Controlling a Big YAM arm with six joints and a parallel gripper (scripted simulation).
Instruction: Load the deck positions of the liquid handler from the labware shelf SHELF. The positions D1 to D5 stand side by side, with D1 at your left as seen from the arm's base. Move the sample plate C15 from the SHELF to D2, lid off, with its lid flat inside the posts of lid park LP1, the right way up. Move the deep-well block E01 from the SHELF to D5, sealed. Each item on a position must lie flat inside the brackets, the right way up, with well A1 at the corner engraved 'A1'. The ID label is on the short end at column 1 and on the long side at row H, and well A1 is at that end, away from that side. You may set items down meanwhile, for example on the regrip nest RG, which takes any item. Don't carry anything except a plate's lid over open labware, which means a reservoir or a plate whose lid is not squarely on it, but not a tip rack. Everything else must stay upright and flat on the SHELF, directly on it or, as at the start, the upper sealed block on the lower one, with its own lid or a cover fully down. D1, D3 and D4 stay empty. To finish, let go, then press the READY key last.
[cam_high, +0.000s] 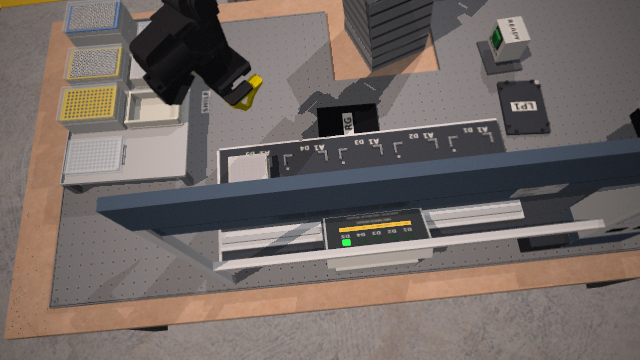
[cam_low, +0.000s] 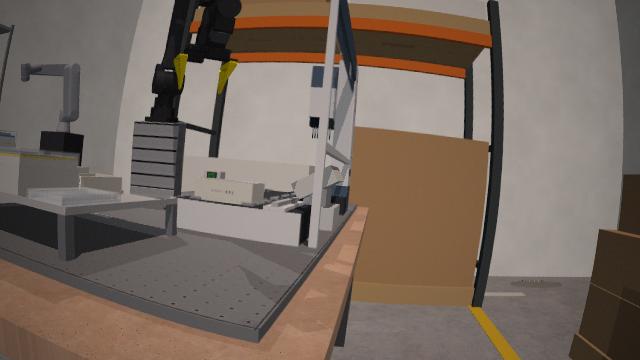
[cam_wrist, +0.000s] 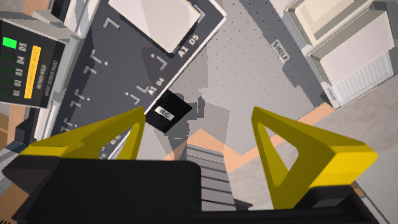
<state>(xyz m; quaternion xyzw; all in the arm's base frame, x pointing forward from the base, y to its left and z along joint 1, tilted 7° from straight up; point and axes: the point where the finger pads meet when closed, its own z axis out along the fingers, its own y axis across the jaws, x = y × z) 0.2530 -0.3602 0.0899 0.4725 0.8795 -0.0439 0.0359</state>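
Now: the clear plate lid 360 mm behind my hand, 220 mm below it and 170 mm to the right of it. The rest, counted from my hand: reservoir 220 mm below, 200 mm to the right, 150 mm behind; black regrip nest RG 290 mm below, 230 mm to the left, 30 mm behind; shelf label 290 mm below, 180 mm behind, 100 mm to the right.
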